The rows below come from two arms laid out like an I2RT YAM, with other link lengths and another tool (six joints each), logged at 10 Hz.
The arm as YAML. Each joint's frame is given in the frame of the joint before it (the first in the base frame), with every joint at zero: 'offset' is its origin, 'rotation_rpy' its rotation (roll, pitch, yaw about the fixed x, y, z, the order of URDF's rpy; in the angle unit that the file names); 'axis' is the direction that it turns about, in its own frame. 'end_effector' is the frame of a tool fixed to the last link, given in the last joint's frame.
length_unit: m
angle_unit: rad
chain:
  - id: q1
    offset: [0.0, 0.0, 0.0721]
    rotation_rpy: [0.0, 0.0, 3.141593]
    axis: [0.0, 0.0, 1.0]
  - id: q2
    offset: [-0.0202, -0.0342, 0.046]
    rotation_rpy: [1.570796, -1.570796, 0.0]
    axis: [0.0, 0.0, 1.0]
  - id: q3
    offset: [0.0, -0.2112, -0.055]
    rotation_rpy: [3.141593, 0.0, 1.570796]
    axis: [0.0, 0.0, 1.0]
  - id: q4
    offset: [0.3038, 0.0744, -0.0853]
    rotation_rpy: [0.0, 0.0, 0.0]
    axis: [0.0, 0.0, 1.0]
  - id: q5
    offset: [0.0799, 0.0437, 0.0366]
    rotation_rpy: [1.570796, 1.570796, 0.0]
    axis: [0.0, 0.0, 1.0]
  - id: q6
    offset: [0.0, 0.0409, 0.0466]
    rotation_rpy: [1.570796, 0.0, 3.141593]
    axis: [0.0, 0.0, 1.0]
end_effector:
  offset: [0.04, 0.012, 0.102]
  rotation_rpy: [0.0, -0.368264, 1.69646]
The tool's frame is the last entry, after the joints.
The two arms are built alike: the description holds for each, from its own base.
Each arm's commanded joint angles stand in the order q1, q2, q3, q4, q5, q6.
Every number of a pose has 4 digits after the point. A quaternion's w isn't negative.
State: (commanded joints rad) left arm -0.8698 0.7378 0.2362 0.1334 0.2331 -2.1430; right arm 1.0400 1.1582 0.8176 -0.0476 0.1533 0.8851
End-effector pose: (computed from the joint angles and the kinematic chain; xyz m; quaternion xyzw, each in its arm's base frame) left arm 0.2538 -0.2912 0.1343 -0.4870 0.7157 -0.4886 0.1091; right arm 0.2278 0.3688 0.1591 0.1110 0.7516 0.4291 0.4886
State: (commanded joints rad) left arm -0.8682 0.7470 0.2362 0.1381 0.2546 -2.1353; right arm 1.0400 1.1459 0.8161 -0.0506 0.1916 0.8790
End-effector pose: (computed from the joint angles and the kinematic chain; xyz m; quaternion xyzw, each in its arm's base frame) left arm 0.2516 -0.2928 0.1322 -0.4799 0.7213 -0.4886 0.1034; right arm 0.2313 0.3638 0.1635 0.1180 0.7455 0.4204 0.5036
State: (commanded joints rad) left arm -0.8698 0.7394 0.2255 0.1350 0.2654 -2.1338; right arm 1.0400 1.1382 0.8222 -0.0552 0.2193 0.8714
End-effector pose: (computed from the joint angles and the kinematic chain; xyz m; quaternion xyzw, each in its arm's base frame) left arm 0.2487 -0.2928 0.1289 -0.4768 0.7252 -0.4869 0.0990; right arm 0.2342 0.3607 0.1695 0.1222 0.7398 0.4149 0.5154
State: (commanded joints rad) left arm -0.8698 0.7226 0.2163 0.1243 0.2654 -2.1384; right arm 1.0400 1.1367 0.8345 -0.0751 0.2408 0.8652
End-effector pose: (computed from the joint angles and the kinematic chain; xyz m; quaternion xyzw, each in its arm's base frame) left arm 0.2477 -0.2913 0.1278 -0.4788 0.7252 -0.4851 0.0974; right arm 0.2360 0.3577 0.1730 0.1237 0.7394 0.4059 0.5228
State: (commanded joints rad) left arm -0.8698 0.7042 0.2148 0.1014 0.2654 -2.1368; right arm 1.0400 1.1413 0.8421 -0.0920 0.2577 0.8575
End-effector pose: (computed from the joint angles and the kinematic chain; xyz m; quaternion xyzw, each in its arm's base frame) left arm 0.2466 -0.2902 0.1287 -0.4789 0.7267 -0.4827 0.0976; right arm 0.2375 0.3551 0.1723 0.1224 0.7417 0.3952 0.5279
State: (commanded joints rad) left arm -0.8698 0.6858 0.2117 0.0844 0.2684 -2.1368; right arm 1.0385 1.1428 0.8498 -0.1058 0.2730 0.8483
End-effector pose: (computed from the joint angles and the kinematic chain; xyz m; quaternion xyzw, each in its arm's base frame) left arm 0.2454 -0.2893 0.1300 -0.4783 0.7276 -0.4821 0.0964; right arm 0.2394 0.3524 0.1735 0.1214 0.7422 0.3865 0.5338
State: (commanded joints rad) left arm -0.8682 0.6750 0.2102 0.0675 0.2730 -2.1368; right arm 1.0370 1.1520 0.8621 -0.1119 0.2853 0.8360
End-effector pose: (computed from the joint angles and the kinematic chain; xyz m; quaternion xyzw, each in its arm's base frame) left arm 0.2445 -0.2883 0.1295 -0.4787 0.7297 -0.4791 0.0946; right arm 0.2421 0.3516 0.1752 0.1189 0.7415 0.3799 0.5400
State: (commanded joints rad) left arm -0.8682 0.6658 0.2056 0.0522 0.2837 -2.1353; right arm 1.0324 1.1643 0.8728 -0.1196 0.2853 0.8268
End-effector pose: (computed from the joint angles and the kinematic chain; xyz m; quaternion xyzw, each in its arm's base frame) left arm 0.2422 -0.2880 0.1272 -0.4767 0.7340 -0.4752 0.0903; right arm 0.2446 0.3514 0.1743 0.1152 0.7439 0.3743 0.5414
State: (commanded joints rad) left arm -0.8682 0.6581 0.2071 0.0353 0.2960 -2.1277; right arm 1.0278 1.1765 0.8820 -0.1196 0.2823 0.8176
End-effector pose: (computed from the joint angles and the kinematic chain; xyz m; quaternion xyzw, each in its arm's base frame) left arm 0.2399 -0.2884 0.1273 -0.4717 0.7387 -0.4734 0.0874; right arm 0.2473 0.3521 0.1739 0.1118 0.7448 0.3719 0.5427
